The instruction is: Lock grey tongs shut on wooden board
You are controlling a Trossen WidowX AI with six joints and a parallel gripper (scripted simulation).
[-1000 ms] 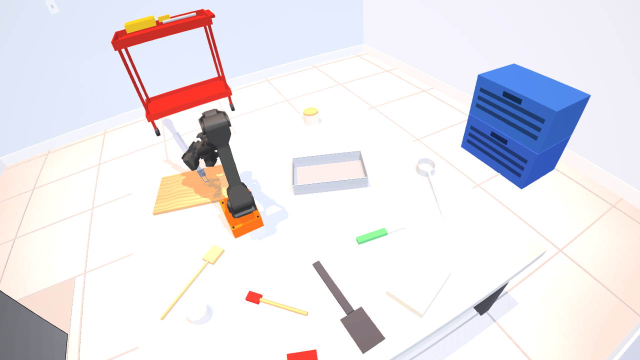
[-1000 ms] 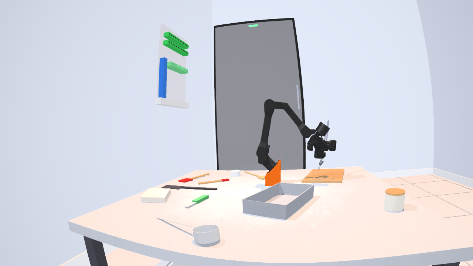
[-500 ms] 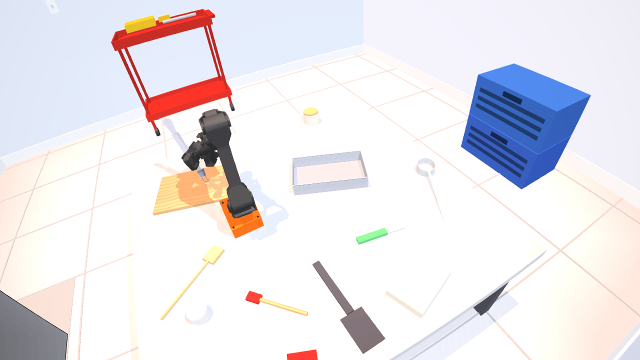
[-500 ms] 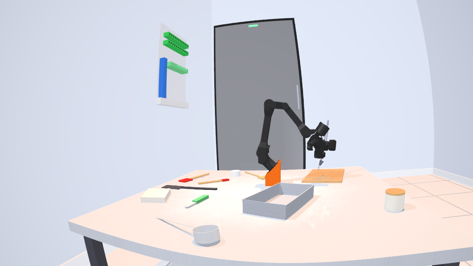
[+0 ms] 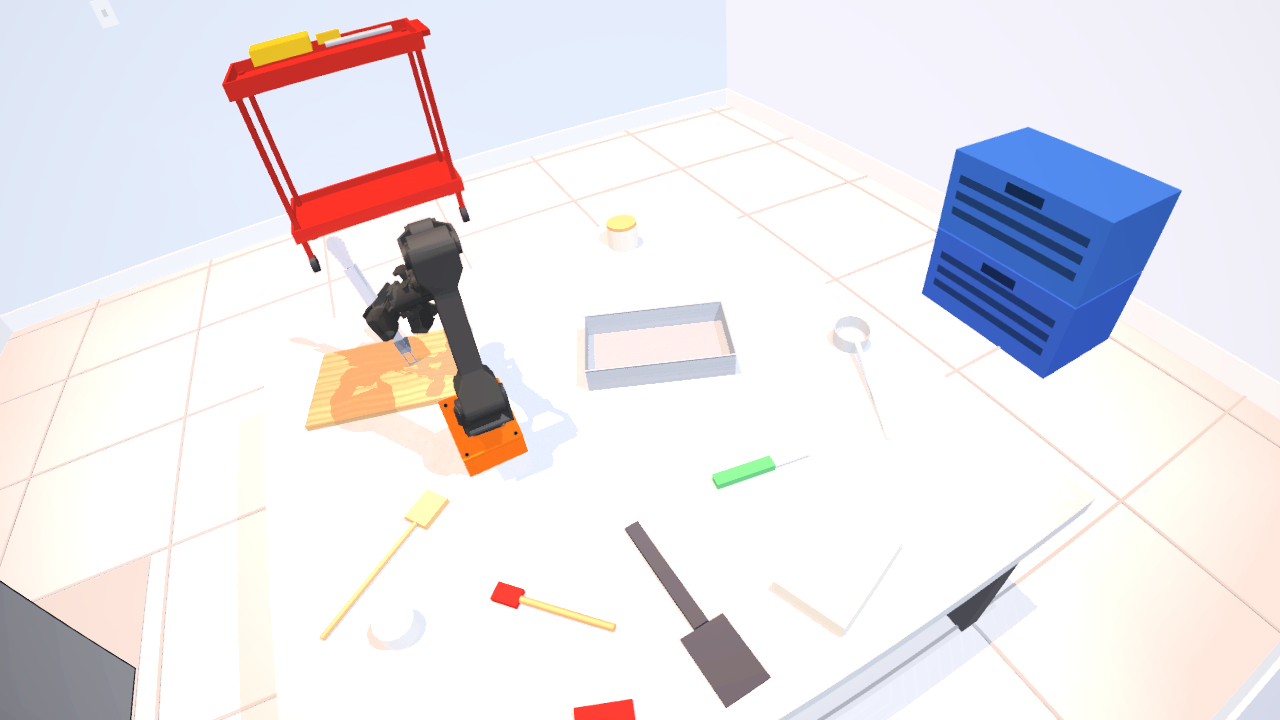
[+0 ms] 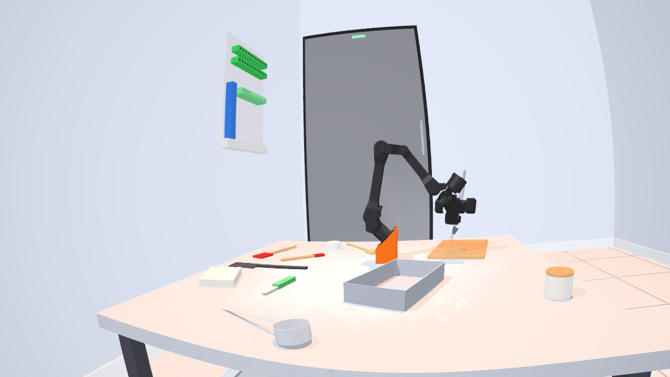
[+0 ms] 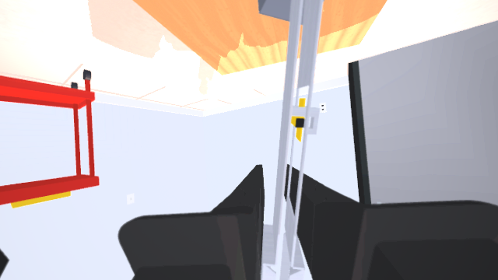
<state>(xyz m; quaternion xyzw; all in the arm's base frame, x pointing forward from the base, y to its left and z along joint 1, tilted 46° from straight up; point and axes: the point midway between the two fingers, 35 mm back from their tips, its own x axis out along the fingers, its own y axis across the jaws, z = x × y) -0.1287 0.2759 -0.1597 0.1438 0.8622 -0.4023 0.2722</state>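
My gripper tip is 40 mm short of the yellow lock piece, 30 mm to the left of it and 30 mm above it. The rest, counted from my gripper tip: grey roasting tin: 540 mm ahead, 240 mm to the right, 150 mm below; wooden board: 170 mm below; lidded jar: 670 mm ahead, 210 mm to the left, 140 mm below.
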